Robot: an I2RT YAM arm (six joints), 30 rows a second.
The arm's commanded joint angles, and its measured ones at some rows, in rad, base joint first. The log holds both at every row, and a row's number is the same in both.
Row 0, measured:
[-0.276, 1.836, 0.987, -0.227, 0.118, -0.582]
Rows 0 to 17, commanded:
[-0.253, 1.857, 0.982, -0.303, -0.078, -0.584]
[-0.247, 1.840, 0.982, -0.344, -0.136, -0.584]
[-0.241, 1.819, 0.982, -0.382, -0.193, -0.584]
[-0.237, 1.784, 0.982, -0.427, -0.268, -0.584]
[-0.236, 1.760, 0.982, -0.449, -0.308, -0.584]
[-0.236, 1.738, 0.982, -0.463, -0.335, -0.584]
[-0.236, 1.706, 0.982, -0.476, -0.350, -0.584]
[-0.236, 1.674, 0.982, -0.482, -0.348, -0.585]
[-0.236, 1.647, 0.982, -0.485, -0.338, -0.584]
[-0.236, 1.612, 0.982, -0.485, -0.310, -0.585]
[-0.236, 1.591, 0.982, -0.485, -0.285, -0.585]
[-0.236, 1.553, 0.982, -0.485, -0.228, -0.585]
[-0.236, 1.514, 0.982, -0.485, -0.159, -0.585]
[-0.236, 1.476, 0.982, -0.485, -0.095, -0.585]
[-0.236, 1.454, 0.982, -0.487, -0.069, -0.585]
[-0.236, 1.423, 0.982, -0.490, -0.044, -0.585]
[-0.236, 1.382, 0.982, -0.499, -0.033, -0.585]
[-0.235, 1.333, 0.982, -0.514, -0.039, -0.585]
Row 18, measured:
[-0.238, 1.448, 0.988, -0.495, -0.113, -0.582]
